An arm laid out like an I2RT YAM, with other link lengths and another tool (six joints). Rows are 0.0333 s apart.
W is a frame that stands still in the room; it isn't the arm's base.
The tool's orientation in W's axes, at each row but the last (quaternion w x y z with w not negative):
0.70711 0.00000 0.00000 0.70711
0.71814 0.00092 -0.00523 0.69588
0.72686 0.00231 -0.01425 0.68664
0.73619 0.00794 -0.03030 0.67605
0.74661 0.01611 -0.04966 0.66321
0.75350 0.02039 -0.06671 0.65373
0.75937 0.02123 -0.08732 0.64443
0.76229 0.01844 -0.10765 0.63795
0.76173 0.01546 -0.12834 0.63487
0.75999 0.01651 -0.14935 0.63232
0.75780 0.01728 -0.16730 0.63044
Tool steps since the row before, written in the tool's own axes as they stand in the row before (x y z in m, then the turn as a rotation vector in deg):
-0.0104 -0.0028 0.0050 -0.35 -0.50 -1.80
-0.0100 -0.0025 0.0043 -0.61 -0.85 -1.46
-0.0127 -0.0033 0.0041 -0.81 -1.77 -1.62
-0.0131 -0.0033 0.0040 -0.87 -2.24 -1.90
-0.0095 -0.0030 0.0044 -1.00 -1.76 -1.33
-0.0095 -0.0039 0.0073 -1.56 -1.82 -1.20
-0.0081 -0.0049 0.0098 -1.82 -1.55 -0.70
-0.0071 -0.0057 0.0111 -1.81 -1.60 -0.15
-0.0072 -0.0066 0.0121 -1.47 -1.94 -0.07
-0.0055 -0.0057 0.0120 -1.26 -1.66 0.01
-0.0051 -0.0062 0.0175 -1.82 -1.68 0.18
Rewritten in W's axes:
0.0028 -0.0104 0.0050 0.50 -0.35 -1.80
0.0022 -0.0101 0.0042 0.84 -0.62 -1.46
0.0025 -0.0130 0.0038 1.75 -0.87 -1.61
0.0020 -0.0135 0.0034 2.22 -0.96 -1.88
0.0016 -0.0101 0.0036 1.70 -1.08 -1.34
0.0020 -0.0108 0.0062 1.67 -1.65 -1.28
0.0025 -0.0101 0.0087 1.32 -1.93 -0.86
0.0028 -0.0098 0.0101 1.29 -2.02 -0.31
0.0031 -0.0105 0.0111 1.66 -1.78 -0.11
0.0022 -0.0090 0.0110 1.41 -1.54 -0.03
0.0011 -0.0103 0.0163 1.30 -2.11 -0.02

